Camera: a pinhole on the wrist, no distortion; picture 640 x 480 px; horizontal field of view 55.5 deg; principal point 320.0 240.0 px. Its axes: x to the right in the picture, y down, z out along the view. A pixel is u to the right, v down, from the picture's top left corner.
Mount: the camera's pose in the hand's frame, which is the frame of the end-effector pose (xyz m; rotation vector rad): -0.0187 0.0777 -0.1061 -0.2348 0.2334 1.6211
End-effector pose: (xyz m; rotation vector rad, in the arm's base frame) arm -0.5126 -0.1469 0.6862 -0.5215 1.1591 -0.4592
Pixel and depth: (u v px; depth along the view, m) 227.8 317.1 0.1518
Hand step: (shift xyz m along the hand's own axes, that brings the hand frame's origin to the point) -0.0380 0.0987 0.0460
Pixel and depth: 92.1 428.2 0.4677
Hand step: -0.1570 0.0376 0.3936
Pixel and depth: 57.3 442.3 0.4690
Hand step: -0.1666 0.0112 0.4029
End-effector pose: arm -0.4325 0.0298 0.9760 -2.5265 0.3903 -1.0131
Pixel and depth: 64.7 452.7 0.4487
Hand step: -0.1682 0.0188 0.3793
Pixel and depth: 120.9 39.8 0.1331
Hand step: 0.0264 0.0776 0.0335
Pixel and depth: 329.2 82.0 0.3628
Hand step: 0.0714 0.1944 0.2386
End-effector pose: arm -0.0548 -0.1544 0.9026 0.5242 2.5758 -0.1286
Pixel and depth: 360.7 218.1 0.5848
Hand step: -0.0060 0.2867 0.4418
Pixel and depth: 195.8 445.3 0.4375
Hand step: -0.1650 0.1106 0.3397
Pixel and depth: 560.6 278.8 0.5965
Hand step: -0.0773 0.4743 0.3961
